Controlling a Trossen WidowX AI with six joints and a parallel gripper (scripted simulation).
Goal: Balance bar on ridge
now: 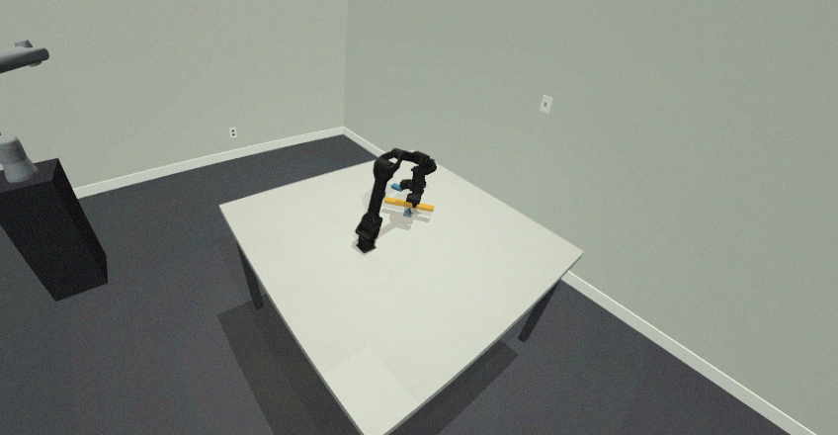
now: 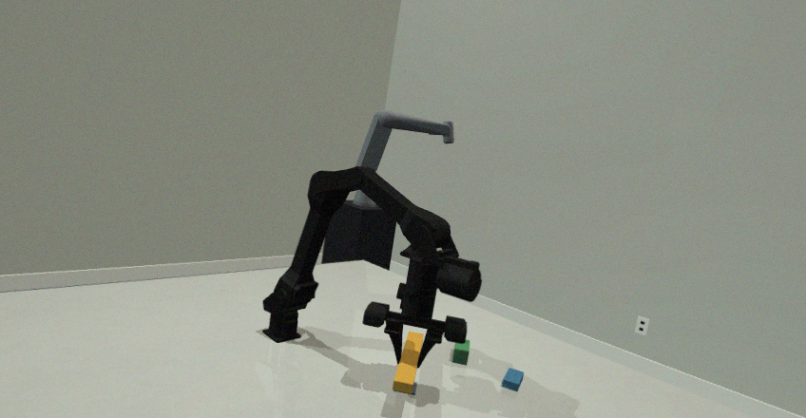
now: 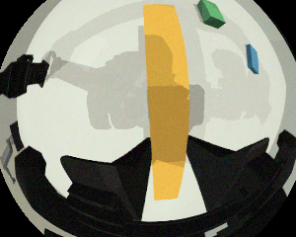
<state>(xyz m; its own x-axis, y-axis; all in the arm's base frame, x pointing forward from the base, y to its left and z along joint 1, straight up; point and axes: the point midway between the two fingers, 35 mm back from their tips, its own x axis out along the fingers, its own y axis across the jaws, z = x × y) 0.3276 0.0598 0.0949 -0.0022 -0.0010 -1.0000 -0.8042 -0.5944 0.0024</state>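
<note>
Now: the orange bar 20 mm to the left of my gripper tip and 20 mm behind it. From my gripper tip the other things lie so: blue cube (240 mm to the left, 100 mm ahead, 50 mm below); then green cube (240 mm to the left, 40 mm below, 40 mm behind).
</note>
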